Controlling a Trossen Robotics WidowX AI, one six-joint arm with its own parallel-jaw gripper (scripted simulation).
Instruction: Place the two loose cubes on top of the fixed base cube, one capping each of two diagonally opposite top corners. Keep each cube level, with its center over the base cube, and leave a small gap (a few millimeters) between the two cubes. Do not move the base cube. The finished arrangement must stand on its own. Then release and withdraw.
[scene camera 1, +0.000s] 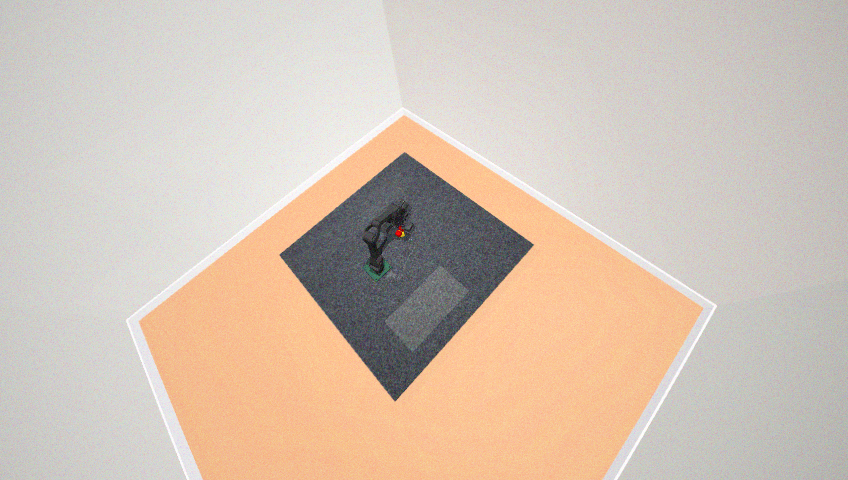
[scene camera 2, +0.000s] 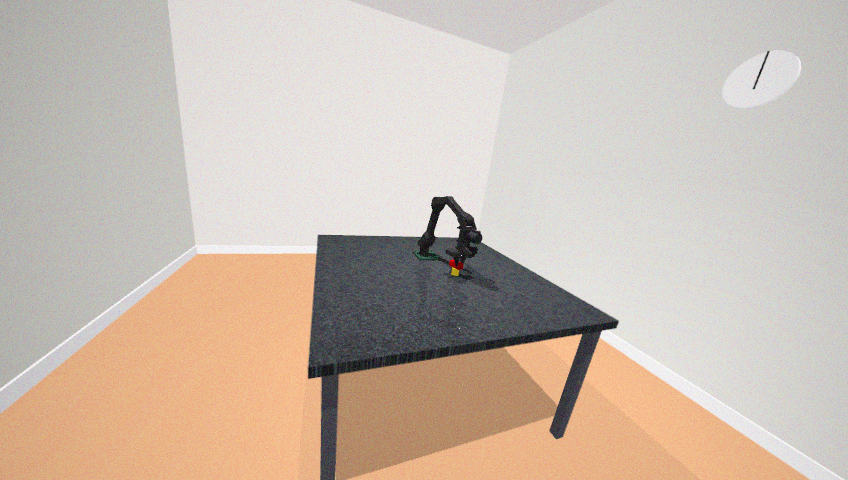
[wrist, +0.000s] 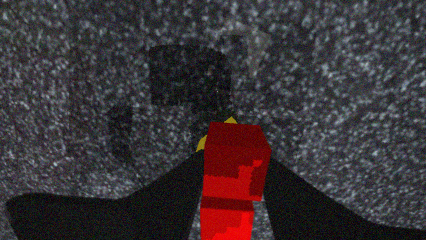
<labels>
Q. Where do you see my gripper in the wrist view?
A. At 233, 158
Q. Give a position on a red cube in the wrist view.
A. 236, 156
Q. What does my gripper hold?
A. A red cube.
</labels>
